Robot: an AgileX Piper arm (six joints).
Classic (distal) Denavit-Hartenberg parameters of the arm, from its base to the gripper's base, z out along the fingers. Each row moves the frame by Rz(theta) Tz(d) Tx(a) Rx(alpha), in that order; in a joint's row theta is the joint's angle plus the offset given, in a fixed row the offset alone. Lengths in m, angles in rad.
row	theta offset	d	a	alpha
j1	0	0.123	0	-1.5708
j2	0.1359	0	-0.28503	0
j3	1.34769	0	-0.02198	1.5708
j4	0	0.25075	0	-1.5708
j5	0	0	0	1.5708
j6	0	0.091	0	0
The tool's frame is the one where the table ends.
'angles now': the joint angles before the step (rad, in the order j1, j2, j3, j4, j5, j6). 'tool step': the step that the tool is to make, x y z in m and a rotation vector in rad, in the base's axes. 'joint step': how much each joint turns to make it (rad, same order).
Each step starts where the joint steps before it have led.
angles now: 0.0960, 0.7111, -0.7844, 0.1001, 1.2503, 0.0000
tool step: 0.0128, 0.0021, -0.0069, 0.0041, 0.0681, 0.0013
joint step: -0.0007, 0.0675, 0.0000, 0.0110, 0.0000, -0.0007
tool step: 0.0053, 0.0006, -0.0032, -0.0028, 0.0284, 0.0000
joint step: 0.0012, 0.0286, -0.0001, -0.0006, -0.0001, 0.0013
